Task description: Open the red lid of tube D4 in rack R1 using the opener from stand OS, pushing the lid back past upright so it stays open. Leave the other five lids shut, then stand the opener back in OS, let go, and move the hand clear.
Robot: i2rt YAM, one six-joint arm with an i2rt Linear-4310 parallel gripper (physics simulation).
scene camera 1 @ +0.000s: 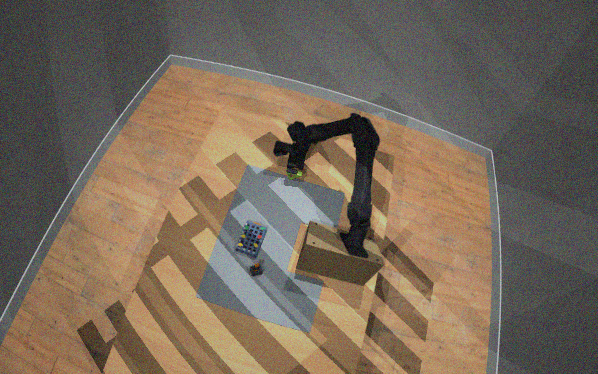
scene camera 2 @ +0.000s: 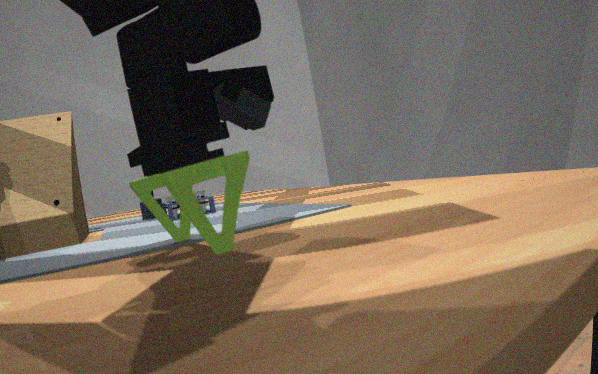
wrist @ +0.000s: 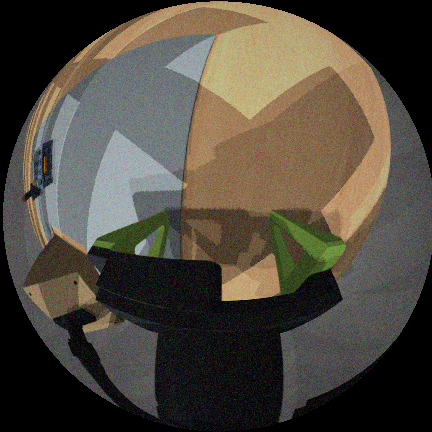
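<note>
Rack R1, dark blue with small coloured lids, stands on the mat in scene camera 1; in scene camera 2 it is mostly hidden behind the fingers. A small red lid shows on its right side; it looks shut, but it is too small to be sure. The opener stand OS is small and dark, just in front of the rack, with an orange bit of the opener on it. My gripper has green fingers, wide open and empty, above the mat's far edge, well away from rack and stand.
A grey-blue mat lies on the wooden table top. The wooden base block carries the arm and stands at the mat's right side in scene camera 1.
</note>
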